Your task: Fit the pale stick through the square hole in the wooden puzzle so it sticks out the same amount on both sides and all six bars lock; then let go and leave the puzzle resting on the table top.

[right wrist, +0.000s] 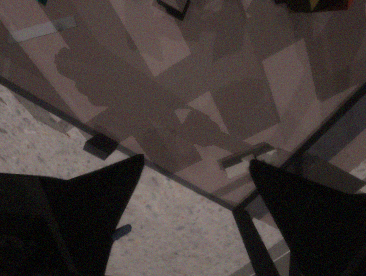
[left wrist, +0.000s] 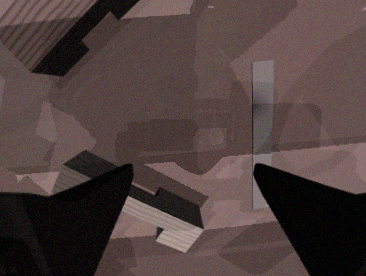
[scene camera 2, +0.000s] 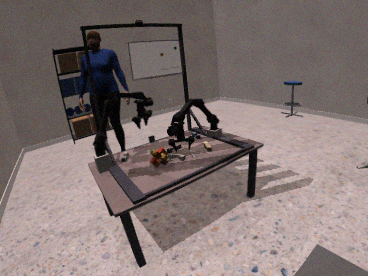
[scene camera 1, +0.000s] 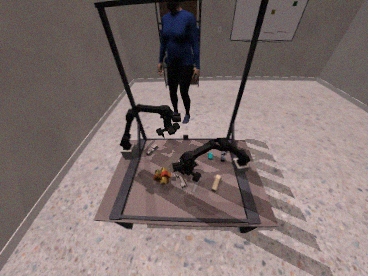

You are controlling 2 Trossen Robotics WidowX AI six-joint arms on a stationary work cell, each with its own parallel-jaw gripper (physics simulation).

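Seen in the pictures: left gripper, fingertip midpoint: (left wrist: pixel 194 169) (scene camera 2: pixel 182 151) (scene camera 1: pixel 188 177); right gripper, fingertip midpoint: (right wrist: pixel 196 161) (scene camera 2: pixel 143 127) (scene camera 1: pixel 169 136); left arm's base, link origin: (scene camera 2: pixel 214 129) (scene camera 1: pixel 241 162); right arm's base, link origin: (scene camera 2: pixel 100 154) (scene camera 1: pixel 127 147).
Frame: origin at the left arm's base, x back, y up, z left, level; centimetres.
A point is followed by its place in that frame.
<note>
The wooden puzzle (scene camera 1: pixel 162 175) (scene camera 2: pixel 159 156), a red, orange and yellow cluster of bars, rests on the table; its hole cannot be made out. A plain pale tan stick (scene camera 1: pixel 216 182) {z 11.6, x -24.3, y -3.7 cm} (scene camera 2: pixel 207 145) {z 12.8, x -25.8, y -3.7 cm} lies apart from it, at the right in both scene views. A pale notched bar (scene camera 1: pixel 180 180) {z 5.8, x -50.4, y -3.7 cm} (left wrist: pixel 165 219) {z 6.6, x -49.3, y -3.7 cm} lies between them, below the left gripper. My left gripper (scene camera 1: pixel 187 173) {z 4.4, x -44.4, y -3.2 cm} (scene camera 2: pixel 181 146) {z 4.4, x -44.4, y -3.2 cm} (left wrist: pixel 194 169) {z 4.4, x -44.4, y -3.2 cm} is open and empty, low over the table beside the puzzle. My right gripper (scene camera 1: pixel 168 132) {z -26.4, x -56.1, y 14.3 cm} (scene camera 2: pixel 143 125) {z -26.4, x -56.1, y 14.3 cm} (right wrist: pixel 196 161) {z -26.4, x -56.1, y 14.3 cm} is open and empty, high over the far table edge.
Another notched bar (scene camera 1: pixel 151 149) {z -31.4, x -75.4, y -5.5 cm} (right wrist: pixel 242 164) {z -31.7, x -72.7, y -3.7 cm} lies near the right arm's base. A teal block (scene camera 1: pixel 210 156) {z -14.0, x -21.6, y -5.3 cm} lies near the left arm. A translucent strip (left wrist: pixel 263 125) (right wrist: pixel 44 30) lies on the table. A striped wooden piece (left wrist: pixel 40 30) {z -8.6, x -45.4, y -3.7 cm} shows at the left wrist view's upper left. Frame posts (scene camera 1: pixel 245 80) {z -30.5, x 1.5, y 54.5 cm} stand around the table.
</note>
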